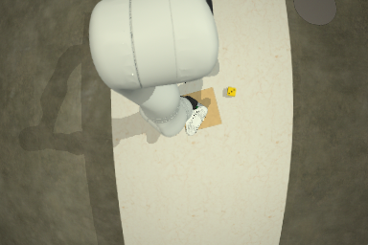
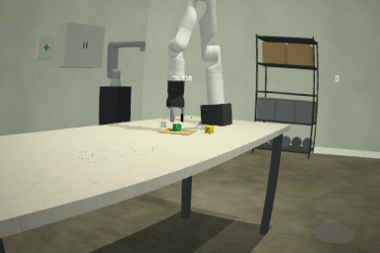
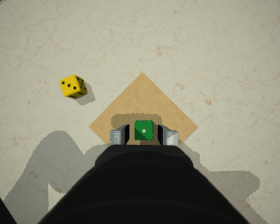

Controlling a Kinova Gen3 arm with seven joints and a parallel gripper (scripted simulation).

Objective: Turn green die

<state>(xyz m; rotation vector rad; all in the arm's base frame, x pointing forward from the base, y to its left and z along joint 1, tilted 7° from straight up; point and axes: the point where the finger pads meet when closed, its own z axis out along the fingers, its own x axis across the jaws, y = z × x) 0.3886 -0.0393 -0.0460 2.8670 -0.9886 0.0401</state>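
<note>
Right now my hand is 40 mm above the green die. Also, from my hand: white die: 100 mm behind, 130 mm to the right, 50 mm below; then yellow die: 50 mm behind, 130 mm to the left, 50 mm below; then tan mat: 60 mm below.
</note>
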